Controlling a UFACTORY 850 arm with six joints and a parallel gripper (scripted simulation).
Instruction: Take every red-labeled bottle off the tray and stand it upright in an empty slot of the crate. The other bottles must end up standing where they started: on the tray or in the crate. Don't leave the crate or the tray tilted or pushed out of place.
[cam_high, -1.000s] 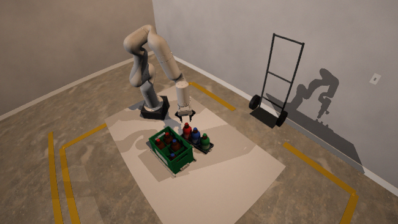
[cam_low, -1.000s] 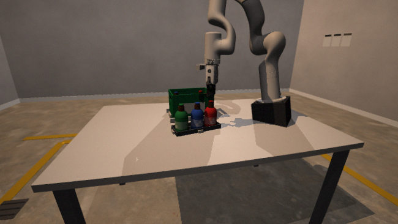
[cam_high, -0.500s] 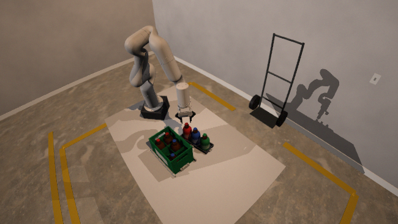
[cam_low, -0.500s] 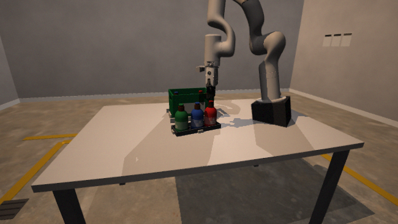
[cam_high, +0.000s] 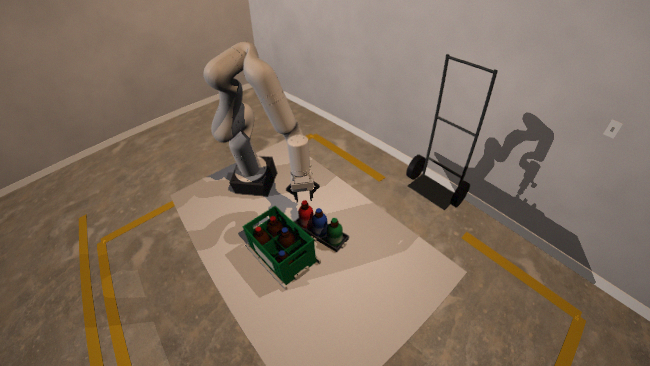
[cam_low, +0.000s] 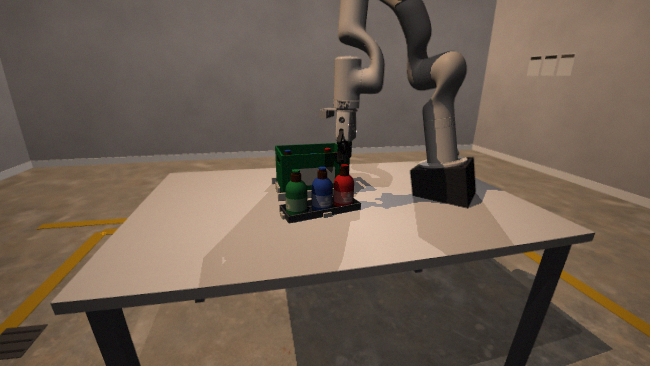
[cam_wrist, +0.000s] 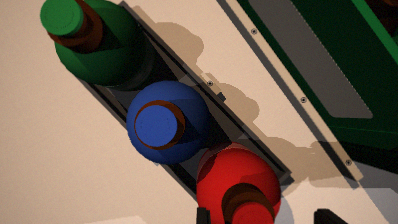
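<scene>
Now: hand 11 cm above the red-labeled bottle. The rest, counted from my hand: green-labeled bottle: 18 cm ahead, 11 cm below, 2 cm to the left; blue-labeled bottle: 11 cm below, 8 cm ahead, 2 cm to the left; black tray: 18 cm below, 9 cm ahead, 1 cm to the left.
</scene>
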